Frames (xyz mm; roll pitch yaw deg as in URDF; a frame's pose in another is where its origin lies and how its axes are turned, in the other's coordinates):
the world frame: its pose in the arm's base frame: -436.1 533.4 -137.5 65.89 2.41 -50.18
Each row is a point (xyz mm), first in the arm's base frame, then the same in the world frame.
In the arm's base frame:
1: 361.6 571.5 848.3
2: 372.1 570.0 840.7
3: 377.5 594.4 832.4
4: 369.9 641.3 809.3
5: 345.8 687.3 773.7
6: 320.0 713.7 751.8
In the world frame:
1: 439.7 1177.7 -170.9
2: 447.9 1174.0 -180.3
3: 433.0 1173.9 -202.0
4: 393.1 1161.2 -234.3
5: 343.9 1131.2 -259.7
6: 308.0 1108.7 -266.6

